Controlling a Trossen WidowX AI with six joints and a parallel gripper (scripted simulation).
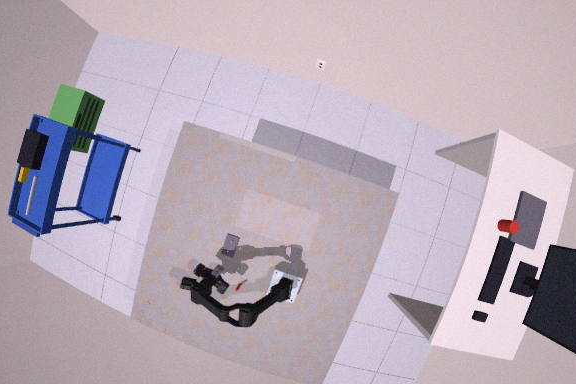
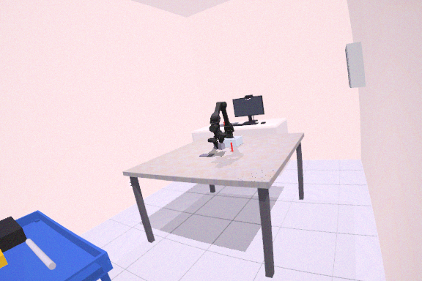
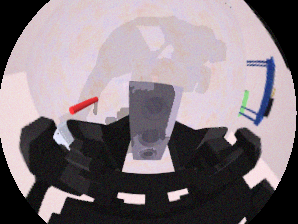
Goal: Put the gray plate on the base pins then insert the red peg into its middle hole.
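The red peg lies 130 mm behind my gripper tip, 40 mm to the left of it and 30 mm below it. The rest, counted from my gripper tip: gray plate: 30 mm above.
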